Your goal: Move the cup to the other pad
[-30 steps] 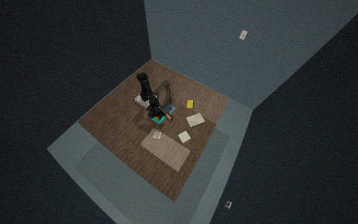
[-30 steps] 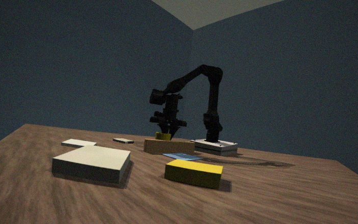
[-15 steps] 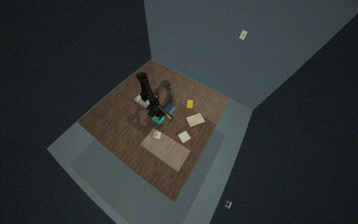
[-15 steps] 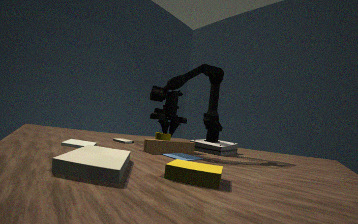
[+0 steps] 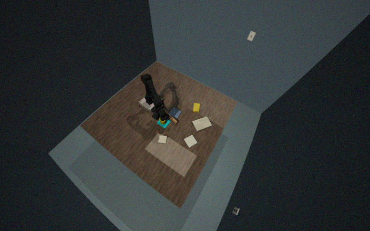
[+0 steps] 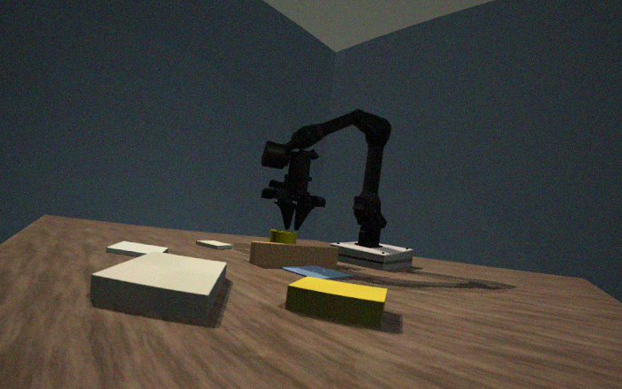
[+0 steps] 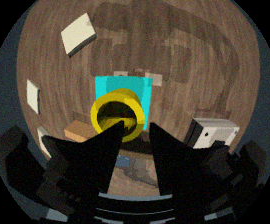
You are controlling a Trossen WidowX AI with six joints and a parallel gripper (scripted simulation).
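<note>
The yellow cup is 20 mm ahead of my gripper tip and 40 mm below it. From my gripper tip the other things lie so: wooden bar: 30 mm ahead, 90 mm to the left, 60 mm below; then large white block: 340 mm ahead, 270 mm to the left, 60 mm below; then cyan pad: 30 mm ahead, 10 mm to the left, 90 mm below.
</note>
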